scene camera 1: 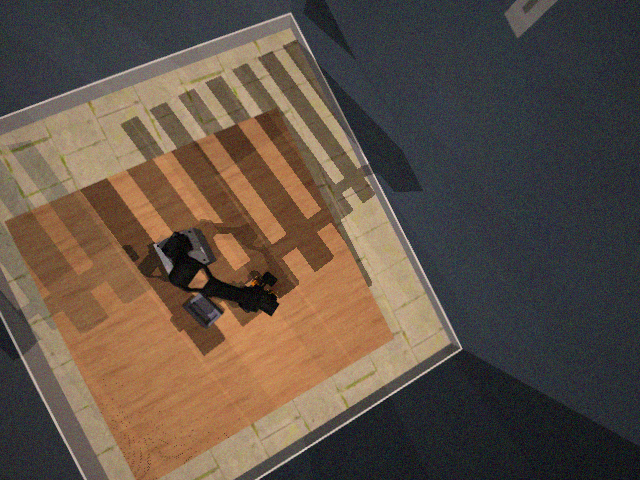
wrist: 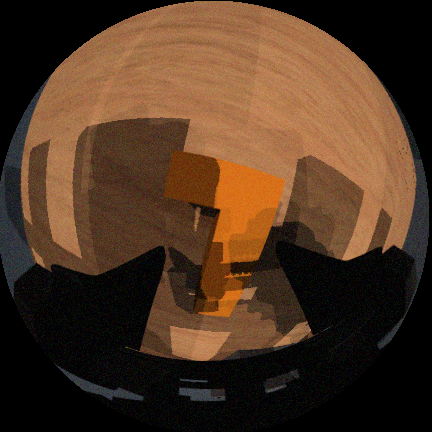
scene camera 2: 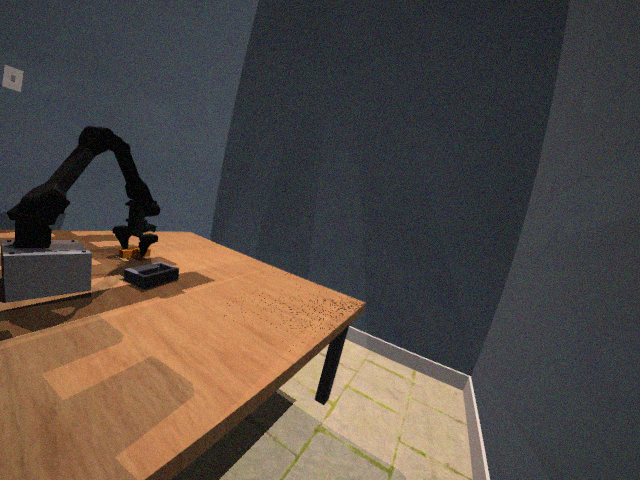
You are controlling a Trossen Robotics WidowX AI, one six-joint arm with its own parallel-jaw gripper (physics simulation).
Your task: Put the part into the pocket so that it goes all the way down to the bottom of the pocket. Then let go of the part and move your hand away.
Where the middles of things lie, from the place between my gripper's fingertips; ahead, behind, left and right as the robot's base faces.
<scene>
The orange part (wrist: 245, 199) is 1 cm to the left of my hand and 1 cm above it. Round my hand: pocket block (scene camera 2: 144, 276): 26 cm to the right, 2 cm behind, 1 cm above.
</scene>
